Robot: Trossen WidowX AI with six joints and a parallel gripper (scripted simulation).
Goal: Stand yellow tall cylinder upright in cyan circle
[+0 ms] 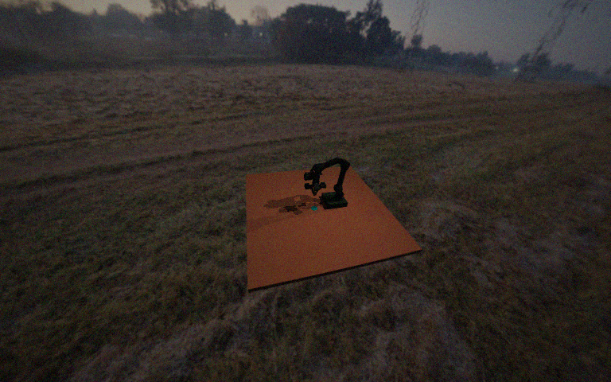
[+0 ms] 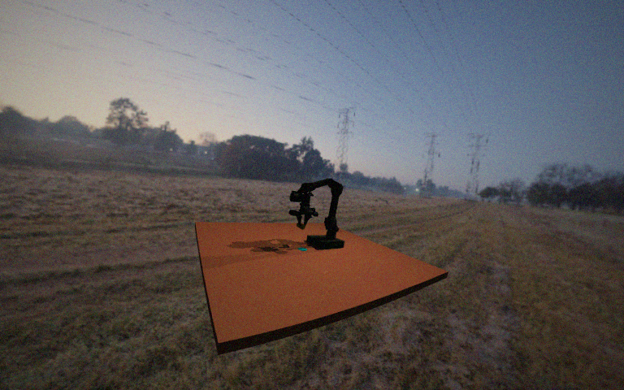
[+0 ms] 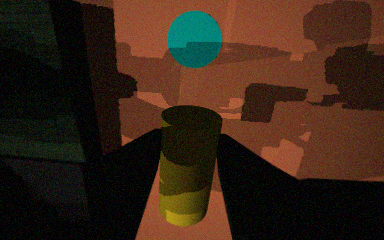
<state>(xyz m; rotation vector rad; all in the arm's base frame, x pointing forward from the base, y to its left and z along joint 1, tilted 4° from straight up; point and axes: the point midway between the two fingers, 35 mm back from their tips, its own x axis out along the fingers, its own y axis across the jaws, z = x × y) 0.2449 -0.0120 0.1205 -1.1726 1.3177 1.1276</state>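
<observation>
My gripper tip is 5 cm to the right of the cyan circle and 14 cm above it. Round my gripper tip: yellow tall cylinder 2 cm to the right.
</observation>
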